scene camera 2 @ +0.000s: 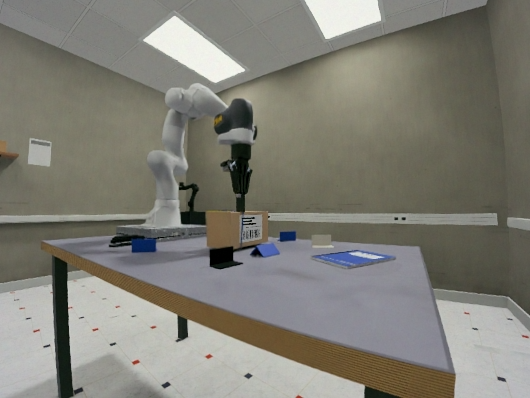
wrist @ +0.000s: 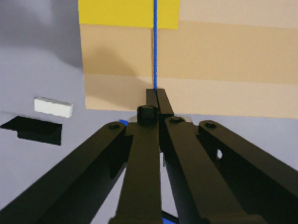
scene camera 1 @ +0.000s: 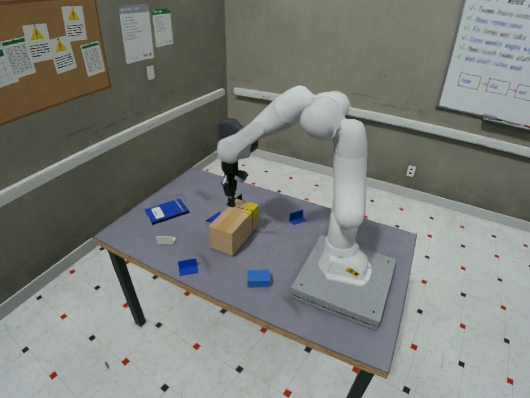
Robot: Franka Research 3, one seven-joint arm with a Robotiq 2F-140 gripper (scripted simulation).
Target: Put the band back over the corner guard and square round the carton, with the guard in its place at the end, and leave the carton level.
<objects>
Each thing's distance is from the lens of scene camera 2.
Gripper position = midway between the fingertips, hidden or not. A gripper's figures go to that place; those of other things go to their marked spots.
gripper (scene camera 2: 240, 211): 86 cm
brown carton (scene camera 2: 224, 229): 82 cm
</objects>
